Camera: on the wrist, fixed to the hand. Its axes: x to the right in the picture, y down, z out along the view.
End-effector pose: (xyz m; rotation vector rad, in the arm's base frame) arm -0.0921 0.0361 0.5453 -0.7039 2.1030 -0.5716
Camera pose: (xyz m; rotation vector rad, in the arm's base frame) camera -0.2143 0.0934 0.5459 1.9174 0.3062 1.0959
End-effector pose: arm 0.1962 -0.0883 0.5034 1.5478 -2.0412 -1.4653
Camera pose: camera 0.2087 -0.1732 0.6076 -2.1761 -1.4264 -0.0013
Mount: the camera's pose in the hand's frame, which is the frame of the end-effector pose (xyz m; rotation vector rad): 0.0234 0.0763 -0.1088 -0.1387 0.8174 -2.9649
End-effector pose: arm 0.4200 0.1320 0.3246 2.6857 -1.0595 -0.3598
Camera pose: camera 0.4218 0.0750 0.4469 1.2525 2.8104 0.3459
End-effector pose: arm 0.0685 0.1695 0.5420 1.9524 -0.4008 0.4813
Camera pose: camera 0.0354 0.2363 0.6545 0.2930 2.4189 -0.7594
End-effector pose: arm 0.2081 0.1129 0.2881 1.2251 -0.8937 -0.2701
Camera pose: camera 0.2802 0.2013 0.3601 1.2472 2.1986 -1.7373
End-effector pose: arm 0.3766 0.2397 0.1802 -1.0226 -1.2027 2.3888
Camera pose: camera 0.4411 0.2691 0.0654 0.3396 -0.7340 -0.4564
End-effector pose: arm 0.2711 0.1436 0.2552 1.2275 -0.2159 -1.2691
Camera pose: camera 0.4028 0.1726 0.2592 -0.5559 -1.7321 1.1934
